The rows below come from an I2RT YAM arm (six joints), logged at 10 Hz.
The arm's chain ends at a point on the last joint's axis. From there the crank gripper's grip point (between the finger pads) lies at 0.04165 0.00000 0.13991 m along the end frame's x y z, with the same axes.
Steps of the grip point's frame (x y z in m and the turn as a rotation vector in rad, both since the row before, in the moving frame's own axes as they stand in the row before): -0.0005, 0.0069, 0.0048, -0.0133, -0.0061, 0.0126; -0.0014, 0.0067, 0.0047, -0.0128, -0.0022, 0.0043; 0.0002, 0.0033, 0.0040, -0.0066, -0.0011, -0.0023; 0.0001, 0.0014, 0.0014, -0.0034, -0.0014, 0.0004; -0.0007, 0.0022, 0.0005, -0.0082, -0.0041, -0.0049; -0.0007, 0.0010, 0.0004, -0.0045, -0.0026, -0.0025; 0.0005, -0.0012, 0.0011, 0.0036, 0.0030, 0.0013; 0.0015, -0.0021, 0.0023, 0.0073, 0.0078, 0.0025; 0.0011, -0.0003, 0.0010, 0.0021, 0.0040, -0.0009
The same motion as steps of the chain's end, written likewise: 0.0004, 0.0045, 0.0046, -0.0133, -0.0061, 0.0126; -0.0011, 0.0047, 0.0046, -0.0128, -0.0022, 0.0043; 0.0004, 0.0025, 0.0040, -0.0066, -0.0011, -0.0023; 0.0003, 0.0009, 0.0013, -0.0034, -0.0014, 0.0004; -0.0001, 0.0013, 0.0003, -0.0082, -0.0041, -0.0049; -0.0003, 0.0005, 0.0003, -0.0045, -0.0026, -0.0025; 0.0001, -0.0008, 0.0012, 0.0036, 0.0030, 0.0013; 0.0004, -0.0012, 0.0026, 0.0073, 0.0078, 0.0025; 0.0005, 0.0000, 0.0012, 0.0021, 0.0040, -0.0009
